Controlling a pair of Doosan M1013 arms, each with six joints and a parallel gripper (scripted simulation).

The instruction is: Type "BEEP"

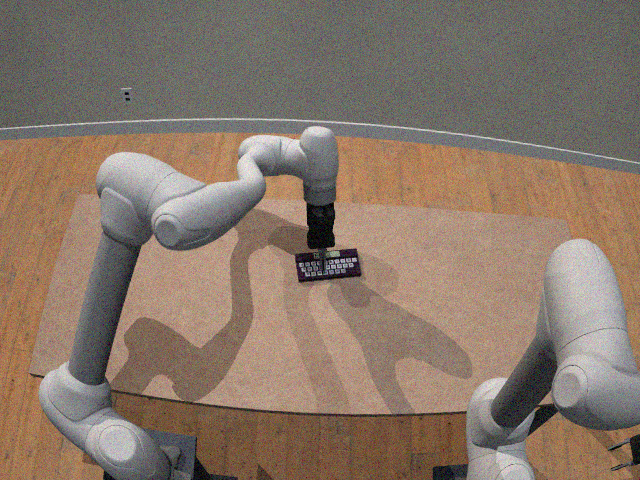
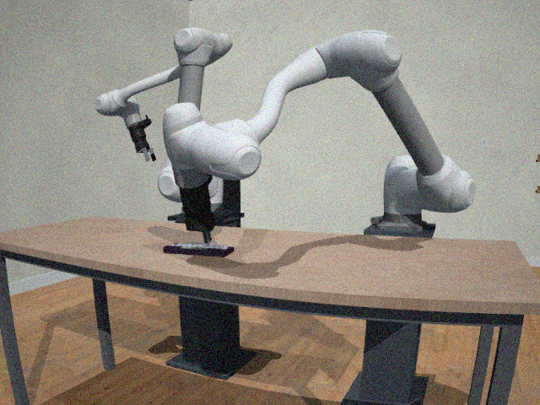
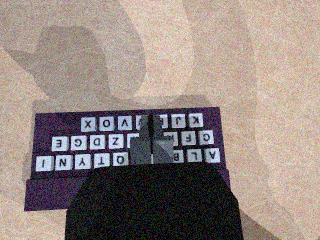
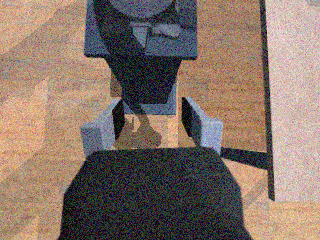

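The p key lies 3 cm below my left hand. The rest, counted from my left hand: e key (2 cm ahead, 8 cm to the right, 3 cm below).
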